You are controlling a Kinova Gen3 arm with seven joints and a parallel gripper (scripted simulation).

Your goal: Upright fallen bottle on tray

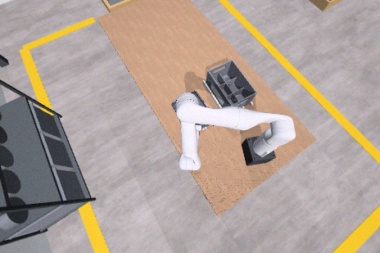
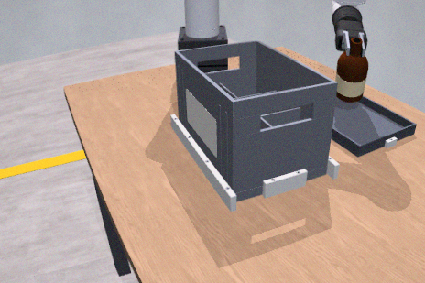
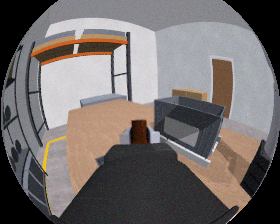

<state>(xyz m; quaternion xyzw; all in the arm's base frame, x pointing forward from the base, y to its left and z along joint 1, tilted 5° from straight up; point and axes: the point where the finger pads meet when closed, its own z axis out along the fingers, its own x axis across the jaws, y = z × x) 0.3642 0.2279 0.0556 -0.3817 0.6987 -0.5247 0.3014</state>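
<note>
The brown bottle lies 5 cm below my hand, 1 cm to the left of it and 1 cm behind it. The rest, counted from my hand: dark grey tray (15 cm below, 2 cm ahead, 1 cm to the right); then dark grey crate (28 cm to the right, 8 cm below, 4 cm ahead).
</note>
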